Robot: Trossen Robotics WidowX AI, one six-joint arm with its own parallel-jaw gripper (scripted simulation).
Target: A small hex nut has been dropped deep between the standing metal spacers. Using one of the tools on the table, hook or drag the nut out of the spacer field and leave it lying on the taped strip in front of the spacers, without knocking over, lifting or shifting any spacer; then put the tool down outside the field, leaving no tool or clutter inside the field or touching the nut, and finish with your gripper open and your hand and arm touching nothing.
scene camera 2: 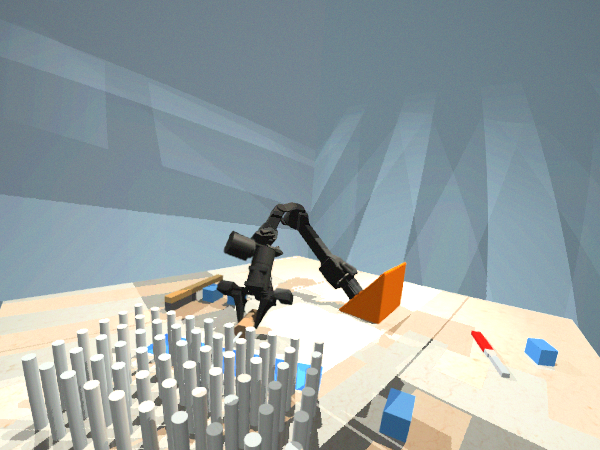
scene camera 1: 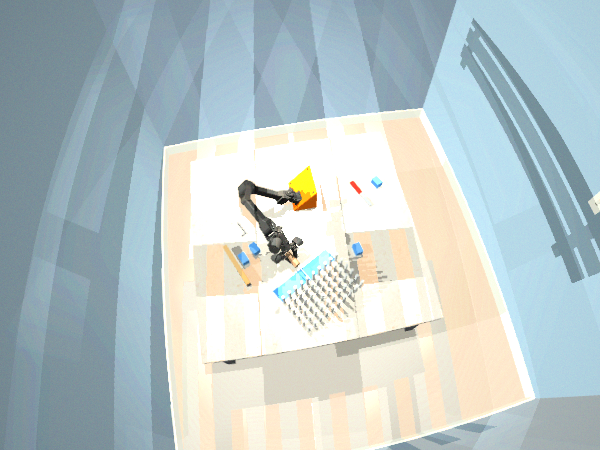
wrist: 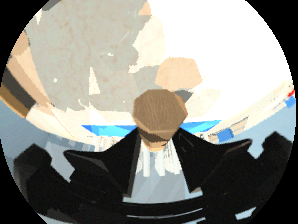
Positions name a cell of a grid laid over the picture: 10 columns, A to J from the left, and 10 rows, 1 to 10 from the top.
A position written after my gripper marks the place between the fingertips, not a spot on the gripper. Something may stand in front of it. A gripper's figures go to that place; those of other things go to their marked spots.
Labels:
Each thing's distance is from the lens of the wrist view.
my gripper (wrist: F6): 10 cm
wooden-handled tool (wrist: F6): 5 cm
blue taped strip (wrist: D6): 23 cm
The marked spots on the wooden-handled tool and the blue taped strip are 20 cm apart.

